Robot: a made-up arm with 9 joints.
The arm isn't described. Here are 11 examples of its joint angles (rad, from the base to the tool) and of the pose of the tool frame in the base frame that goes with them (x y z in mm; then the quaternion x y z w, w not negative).
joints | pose
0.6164 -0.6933 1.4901 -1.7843 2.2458 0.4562 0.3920 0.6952 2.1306 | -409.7 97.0 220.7 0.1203 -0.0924 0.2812 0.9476
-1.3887 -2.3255 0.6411 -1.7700 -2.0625 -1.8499 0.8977 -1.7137 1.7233 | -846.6 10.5 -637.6 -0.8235 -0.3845 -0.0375 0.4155
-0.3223 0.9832 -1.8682 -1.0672 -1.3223 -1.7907 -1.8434 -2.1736 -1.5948 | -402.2 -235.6 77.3 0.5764 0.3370 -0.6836 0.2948
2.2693 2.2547 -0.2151 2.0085 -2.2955 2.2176 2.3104 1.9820 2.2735 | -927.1 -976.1 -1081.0 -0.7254 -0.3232 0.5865 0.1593
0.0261 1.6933 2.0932 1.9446 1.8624 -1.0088 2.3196 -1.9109 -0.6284 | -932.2 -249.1 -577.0 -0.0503 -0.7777 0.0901 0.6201
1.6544 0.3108 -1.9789 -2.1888 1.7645 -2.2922 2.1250 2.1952 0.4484 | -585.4 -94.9 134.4 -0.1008 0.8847 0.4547 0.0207
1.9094 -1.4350 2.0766 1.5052 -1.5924 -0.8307 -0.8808 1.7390 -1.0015 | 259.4 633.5 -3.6 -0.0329 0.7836 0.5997 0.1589
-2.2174 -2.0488 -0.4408 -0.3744 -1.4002 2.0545 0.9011 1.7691 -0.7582 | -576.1 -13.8 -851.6 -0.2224 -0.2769 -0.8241 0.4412
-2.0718 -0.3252 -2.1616 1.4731 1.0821 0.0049 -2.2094 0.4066 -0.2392 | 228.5 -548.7 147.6 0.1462 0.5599 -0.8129 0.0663
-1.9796 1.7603 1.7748 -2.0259 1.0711 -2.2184 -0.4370 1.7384 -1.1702 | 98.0 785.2 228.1 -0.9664 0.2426 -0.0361 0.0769
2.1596 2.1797 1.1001 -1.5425 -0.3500 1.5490 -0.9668 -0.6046 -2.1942 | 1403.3 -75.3 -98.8 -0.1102 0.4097 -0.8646 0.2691
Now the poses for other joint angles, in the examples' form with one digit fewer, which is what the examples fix.
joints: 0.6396 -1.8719 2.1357 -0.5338 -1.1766 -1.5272 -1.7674 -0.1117 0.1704
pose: -562 389 65 -0.751 -0.104 0.489 0.431
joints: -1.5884 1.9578 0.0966 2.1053 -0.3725 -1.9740 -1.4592 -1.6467 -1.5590
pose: 133 238 -879 -0.891 0.059 0.201 0.402
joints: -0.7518 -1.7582 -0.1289 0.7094 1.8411 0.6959 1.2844 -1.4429 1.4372
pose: -75 13 144 -0.543 -0.581 0.594 0.122
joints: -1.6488 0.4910 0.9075 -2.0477 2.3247 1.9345 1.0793 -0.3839 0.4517
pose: -587 -1010 -149 -0.525 -0.736 0.281 0.321
